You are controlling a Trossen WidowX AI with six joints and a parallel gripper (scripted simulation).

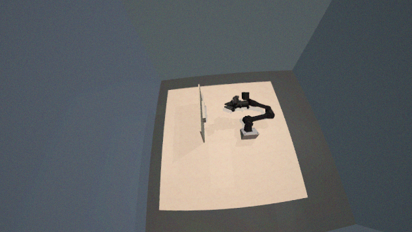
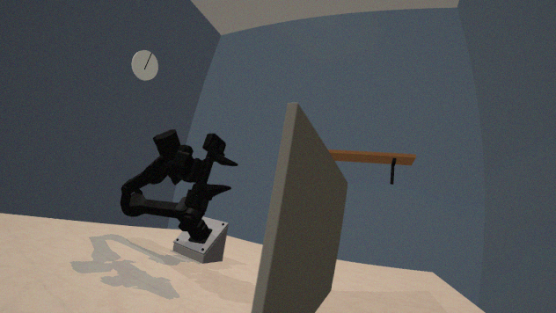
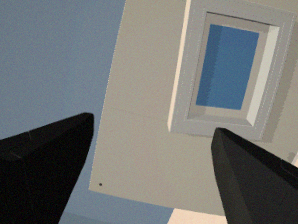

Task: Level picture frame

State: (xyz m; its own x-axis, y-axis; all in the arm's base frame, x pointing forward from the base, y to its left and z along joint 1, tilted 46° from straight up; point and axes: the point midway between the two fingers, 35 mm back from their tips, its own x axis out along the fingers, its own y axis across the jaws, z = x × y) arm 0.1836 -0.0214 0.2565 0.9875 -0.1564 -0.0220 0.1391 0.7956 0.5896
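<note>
Right now the picture frame is 19 cm ahead of my gripper tip, 9 cm below it and 3 cm to the right of it. The rest, counted from my gripper tip: wall panel: 21 cm ahead, 11 cm below, 1 cm to the right.
</note>
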